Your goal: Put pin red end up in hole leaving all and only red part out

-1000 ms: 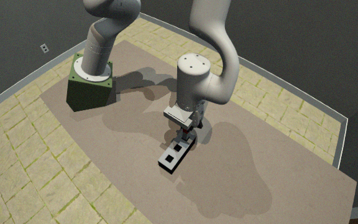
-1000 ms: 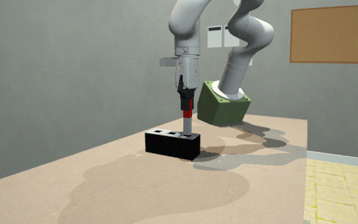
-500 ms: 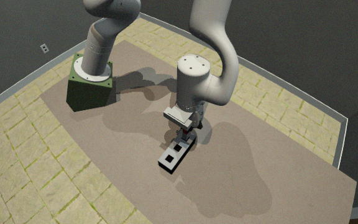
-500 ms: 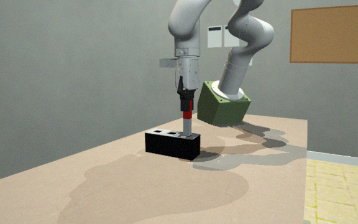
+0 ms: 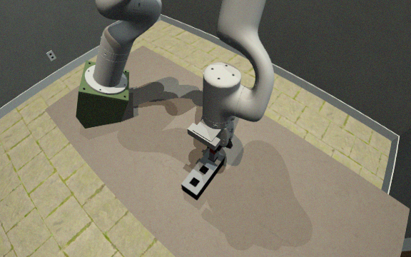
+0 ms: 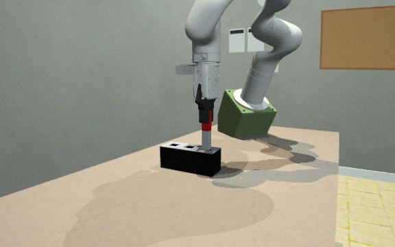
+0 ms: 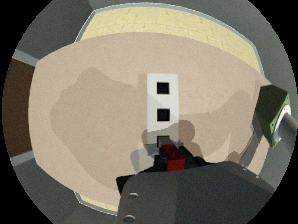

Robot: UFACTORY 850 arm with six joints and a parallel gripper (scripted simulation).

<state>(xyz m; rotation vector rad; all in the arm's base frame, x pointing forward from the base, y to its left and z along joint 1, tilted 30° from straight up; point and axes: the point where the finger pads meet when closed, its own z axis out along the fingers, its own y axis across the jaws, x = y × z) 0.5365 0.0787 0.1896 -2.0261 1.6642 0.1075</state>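
Now: hand 20 mm above the pin. Round my hand: black block 10 mm ahead, 60 mm to the right, 140 mm below.
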